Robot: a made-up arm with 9 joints.
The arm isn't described. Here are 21 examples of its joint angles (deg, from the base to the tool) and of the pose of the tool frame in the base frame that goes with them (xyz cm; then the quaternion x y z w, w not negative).
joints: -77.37 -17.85 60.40 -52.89 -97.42 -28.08 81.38 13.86 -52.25
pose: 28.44 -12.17 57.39 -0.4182 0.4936 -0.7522 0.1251
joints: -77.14 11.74 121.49 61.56 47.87 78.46 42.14 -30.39 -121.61
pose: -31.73 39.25 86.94 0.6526 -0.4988 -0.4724 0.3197
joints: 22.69 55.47 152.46 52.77 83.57 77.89 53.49 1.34 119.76
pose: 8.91 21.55 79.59 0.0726 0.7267 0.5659 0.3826
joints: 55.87 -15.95 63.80 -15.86 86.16 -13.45 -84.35 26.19 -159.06
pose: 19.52 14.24 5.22 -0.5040 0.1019 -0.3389 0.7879
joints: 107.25 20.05 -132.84 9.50 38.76 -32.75 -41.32 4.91 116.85
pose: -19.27 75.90 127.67 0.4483 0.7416 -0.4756 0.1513
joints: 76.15 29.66 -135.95 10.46 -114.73 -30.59 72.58 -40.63 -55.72
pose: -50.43 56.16 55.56 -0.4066 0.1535 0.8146 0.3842
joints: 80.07 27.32 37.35 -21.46 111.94 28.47 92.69 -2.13 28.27
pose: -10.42 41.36 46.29 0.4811 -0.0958 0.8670 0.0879
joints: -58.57 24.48 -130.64 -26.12 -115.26 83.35 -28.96 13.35 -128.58
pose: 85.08 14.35 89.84 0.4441 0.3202 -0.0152 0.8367
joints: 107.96 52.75 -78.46 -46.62 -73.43 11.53 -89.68 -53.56 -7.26
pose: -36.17 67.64 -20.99 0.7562 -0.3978 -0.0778 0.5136
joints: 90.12 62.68 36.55 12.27 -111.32 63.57 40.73 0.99 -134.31
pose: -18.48 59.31 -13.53 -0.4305 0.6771 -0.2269 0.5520
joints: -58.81 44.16 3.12 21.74 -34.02 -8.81 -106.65 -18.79 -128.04
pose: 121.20 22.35 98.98 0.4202 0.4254 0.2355 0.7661
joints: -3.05 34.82 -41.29 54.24 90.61 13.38 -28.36 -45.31 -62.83
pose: -29.96 66.12 48.99 -0.3560 0.2778 0.8880 0.0873
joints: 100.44 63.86 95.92 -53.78 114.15 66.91 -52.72 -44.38 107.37
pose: 26.44 0.22 65.91 -0.3799 -0.8208 -0.3962 0.1579
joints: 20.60 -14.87 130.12 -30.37 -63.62 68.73 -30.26 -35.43 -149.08
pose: -31.05 6.43 -31.58 -0.8703 -0.2631 0.2522 0.3312
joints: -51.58 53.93 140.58 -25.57 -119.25 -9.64 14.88 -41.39 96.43
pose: 68.61 33.22 48.18 0.2917 -0.5796 -0.6028 0.4644
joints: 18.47 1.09 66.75 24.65 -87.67 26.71 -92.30 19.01 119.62
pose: -44.52 41.34 -7.23 -0.3615 0.4111 -0.0502 0.8353
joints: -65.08 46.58 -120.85 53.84 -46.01 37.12 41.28 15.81 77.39
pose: 14.13 50.83 1.16 0.6931 0.1907 0.6927 0.0580
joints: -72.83 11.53 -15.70 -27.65 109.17 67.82 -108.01 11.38 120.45
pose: 4.96 2.72 43.32 -0.0112 -0.1552 0.8484 0.5059
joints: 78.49 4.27 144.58 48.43 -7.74 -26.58 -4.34 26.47 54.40
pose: -43.53 117.17 61.99 0.2872 -0.1245 -0.9382 0.1473
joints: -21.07 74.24 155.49 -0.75 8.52 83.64 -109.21 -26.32 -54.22
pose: 81.52 28.70 87.49 -0.2687 0.8422 -0.1606 0.4389
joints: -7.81 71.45 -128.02 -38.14 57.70 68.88 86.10 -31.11 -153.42
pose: 7.49 52.41 26.06 -0.5454 0.7688 -0.2326 0.2395
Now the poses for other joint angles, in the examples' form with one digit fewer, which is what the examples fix.
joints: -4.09 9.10 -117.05 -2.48 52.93 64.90 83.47 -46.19 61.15
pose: -29.7 -7.8 39.4 -0.649 -0.535 0.029 0.540
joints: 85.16 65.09 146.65 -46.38 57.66 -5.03 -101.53 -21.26 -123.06
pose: 10.3 36.3 -27.0 -0.412 0.814 -0.061 0.406
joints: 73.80 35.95 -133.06 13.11 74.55 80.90 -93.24 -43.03 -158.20
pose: 8.9 71.6 44.0 -0.215 0.723 -0.168 0.635
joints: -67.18 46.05 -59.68 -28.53 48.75 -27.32 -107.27 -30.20 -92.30
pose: 61.1 43.0 -3.8 0.846 0.408 0.168 0.300
